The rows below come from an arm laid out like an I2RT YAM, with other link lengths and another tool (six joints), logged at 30 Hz.
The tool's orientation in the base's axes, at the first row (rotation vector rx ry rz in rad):
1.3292 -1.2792 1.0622
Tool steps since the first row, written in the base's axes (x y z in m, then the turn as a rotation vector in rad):
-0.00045 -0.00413 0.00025 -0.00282 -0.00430 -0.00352
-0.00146 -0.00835 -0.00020 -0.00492 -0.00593 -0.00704
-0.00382 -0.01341 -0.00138 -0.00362 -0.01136 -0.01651
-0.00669 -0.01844 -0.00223 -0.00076 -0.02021 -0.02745
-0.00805 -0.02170 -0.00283 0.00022 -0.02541 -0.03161
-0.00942 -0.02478 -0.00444 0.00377 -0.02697 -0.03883
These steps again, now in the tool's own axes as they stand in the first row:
0.00084 0.00037 0.00406 -0.00301 0.00246 0.00487
0.00096 0.00125 0.00833 -0.00638 0.00427 0.00707
0.00040 0.00340 0.01359 -0.01482 0.00218 0.01380
0.00013 0.00609 0.01878 -0.02408 -0.00166 0.02408
-0.00006 0.00733 0.02214 -0.02734 -0.00305 0.02980
-0.00128 0.00851 0.02546 -0.03399 -0.00714 0.03230

